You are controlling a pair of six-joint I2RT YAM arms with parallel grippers.
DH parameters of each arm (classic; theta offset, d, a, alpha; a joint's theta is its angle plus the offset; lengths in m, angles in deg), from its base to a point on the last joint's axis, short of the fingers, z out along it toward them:
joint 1: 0 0.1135 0.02 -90
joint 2: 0 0 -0.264 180
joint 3: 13.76 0 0.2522 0
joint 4: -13.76 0 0.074 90
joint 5: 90 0 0 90
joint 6: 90 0.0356 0 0
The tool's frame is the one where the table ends.
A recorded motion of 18 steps. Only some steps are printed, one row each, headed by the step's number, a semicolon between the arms.
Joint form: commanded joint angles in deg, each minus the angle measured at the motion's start. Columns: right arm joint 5, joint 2, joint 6, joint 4, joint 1, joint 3; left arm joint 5, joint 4, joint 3, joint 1, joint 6, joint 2.
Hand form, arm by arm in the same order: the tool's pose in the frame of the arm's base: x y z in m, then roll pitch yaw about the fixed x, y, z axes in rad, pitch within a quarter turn. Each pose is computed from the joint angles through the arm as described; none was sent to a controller.
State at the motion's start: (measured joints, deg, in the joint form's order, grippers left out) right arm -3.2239 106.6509 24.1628 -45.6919 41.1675 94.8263; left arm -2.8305 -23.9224 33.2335 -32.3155 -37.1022 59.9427
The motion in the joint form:
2: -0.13 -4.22 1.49 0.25 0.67 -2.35; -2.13 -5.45 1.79 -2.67 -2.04 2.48
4: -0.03 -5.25 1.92 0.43 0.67 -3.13; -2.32 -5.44 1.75 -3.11 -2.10 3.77
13: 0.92 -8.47 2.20 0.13 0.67 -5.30; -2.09 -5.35 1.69 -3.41 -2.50 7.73
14: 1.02 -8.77 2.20 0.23 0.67 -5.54; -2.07 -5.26 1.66 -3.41 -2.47 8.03
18: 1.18 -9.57 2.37 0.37 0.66 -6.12; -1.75 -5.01 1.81 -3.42 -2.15 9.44
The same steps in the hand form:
2: 0.2897 0.2621 0.2979 2.8031 0.5133 -2.9305; 0.1680 -0.1138 0.1965 -2.8069 0.4900 -2.9588
4: 0.2867 0.2594 0.3004 2.7962 0.5180 -2.9411; 0.1686 -0.1160 0.1921 -2.8271 0.4755 -2.9732
13: 0.2768 0.2498 0.3084 2.7993 0.5345 -2.9531; 0.1719 -0.1199 0.1790 -2.8746 0.4222 -2.9950
14: 0.2760 0.2489 0.3090 2.7990 0.5376 -2.9543; 0.1722 -0.1201 0.1779 -2.8777 0.4191 -2.9969
18: 0.2737 0.2467 0.3108 2.7958 0.5432 -2.9602; 0.1741 -0.1217 0.1742 -2.8895 0.4043 -3.0093

